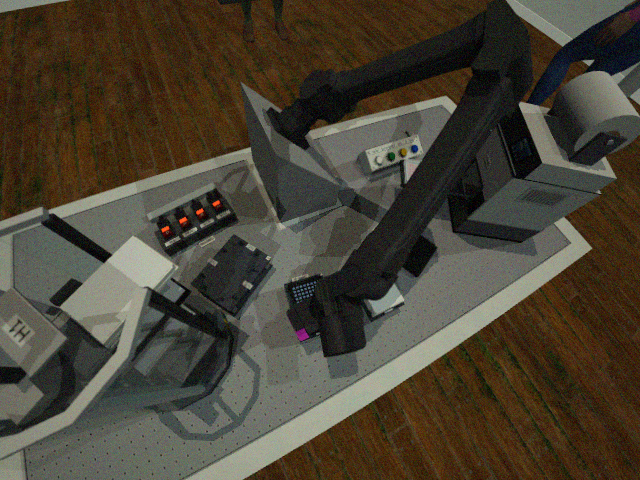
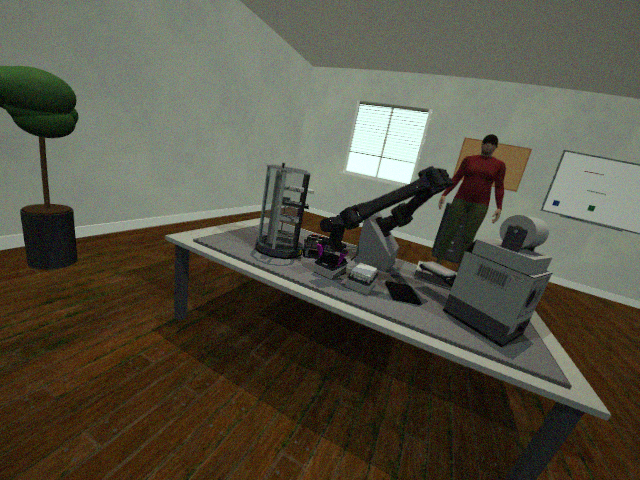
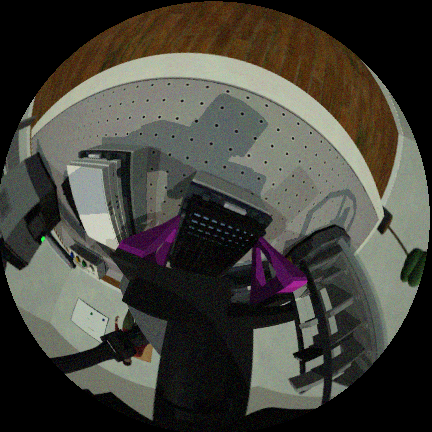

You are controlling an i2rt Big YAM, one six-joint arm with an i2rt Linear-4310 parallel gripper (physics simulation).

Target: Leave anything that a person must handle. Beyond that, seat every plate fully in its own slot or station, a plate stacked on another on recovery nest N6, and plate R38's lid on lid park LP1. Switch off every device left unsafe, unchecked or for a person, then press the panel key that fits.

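Frame: origin at the arm's base, x right, y back, z down, level; millimetres.
Where they show: gripper, fingertip midpoint: [image 1: 318, 319] [image 2: 328, 262] [image 3: 218, 228]; arm's base at its link origin: [image 1: 286, 131] [image 2: 381, 227] [image 3: 148, 331].
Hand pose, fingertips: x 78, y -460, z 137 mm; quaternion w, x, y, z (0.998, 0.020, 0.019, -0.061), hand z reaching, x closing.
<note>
Each offset is from my fingertips to the top centre of the thing. "*": to the spot under its first point.
My gripper [image 1: 316, 312] [image 2: 331, 257] [image 3: 218, 228] is shut on a black well plate, its magenta fingers at the two sides. The black plate {dx +1, dy +36, dz -11 mm} [image 1: 303, 290] [image 3: 212, 237] has bluish wells and is at a grey station {* dx -13, dy -37, dz +25 mm} [image 2: 326, 270] [image 3: 227, 186]; I cannot tell if it is fully seated. A white-topped plate stack {dx -164, dy +24, dz -23 mm} [image 1: 385, 301] [image 2: 363, 271] [image 3: 90, 192] is on the neighbouring station. Four orange-lit switches {* dx +200, dy +383, dz +10 mm} [image 1: 200, 212] stand in a row on a black strip. The key panel {dx -443, dy +426, dz -25 mm} [image 1: 368, 160] [image 3: 101, 267] carries white, green, yellow and blue keys. Plate and nest labels are unreadable.
A clear-walled carousel tower {dx +329, dy +56, dz -389 mm} [image 2: 265, 206] [image 3: 367, 300] has several shelves. A dark flat block {dx +157, dy +184, dz -17 mm} [image 1: 230, 273] lies near the switches. A black pad {* dx -358, dy +71, dz +45 mm} [image 1: 420, 254] [image 2: 403, 292] lies beyond the stack. A grey machine {dx -673, dy +143, dz -397 mm} [image 1: 522, 206] [image 2: 491, 294] with a roll is at the far end. A person [image 2: 481, 180] stands behind the table.
</note>
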